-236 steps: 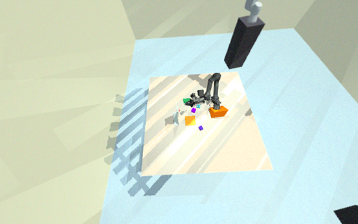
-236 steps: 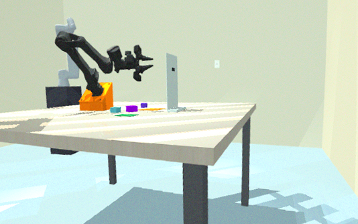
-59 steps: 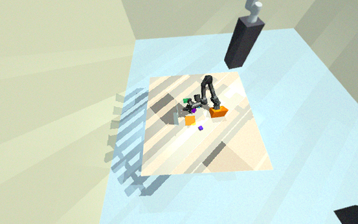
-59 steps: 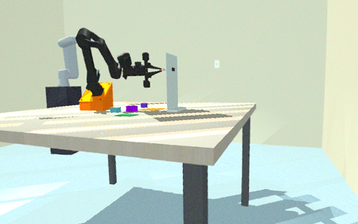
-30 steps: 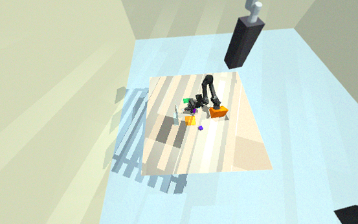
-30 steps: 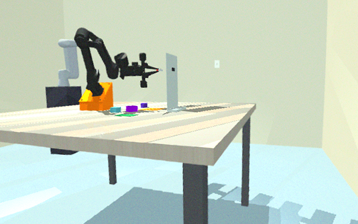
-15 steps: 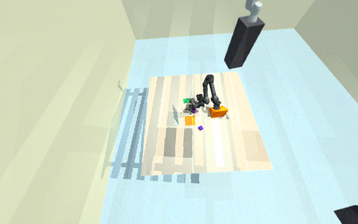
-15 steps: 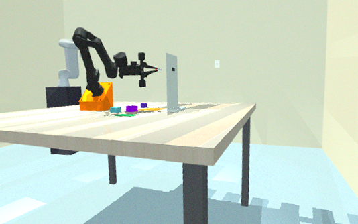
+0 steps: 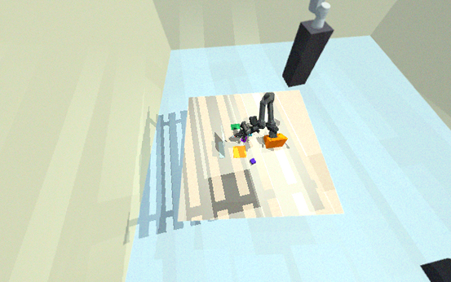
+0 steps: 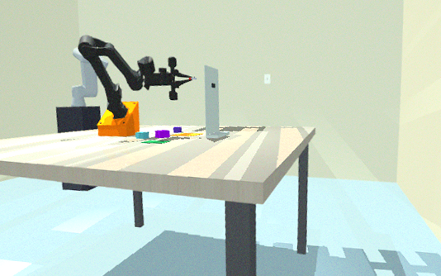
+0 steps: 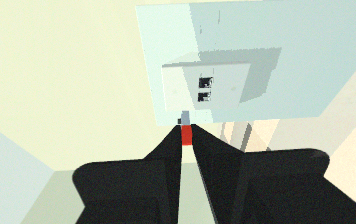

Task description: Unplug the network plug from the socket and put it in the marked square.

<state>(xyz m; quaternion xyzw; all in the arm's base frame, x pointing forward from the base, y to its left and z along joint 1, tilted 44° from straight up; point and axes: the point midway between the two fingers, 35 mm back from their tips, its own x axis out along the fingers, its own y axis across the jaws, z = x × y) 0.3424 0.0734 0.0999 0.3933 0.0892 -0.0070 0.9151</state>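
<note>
My gripper tip is 250 mm above the flat yellow square, 50 mm past it and 40 mm to the right of it. Also, from my gripper tip: pale upright panel 120 mm below, 100 mm ahead, 10 mm to the right.
</note>
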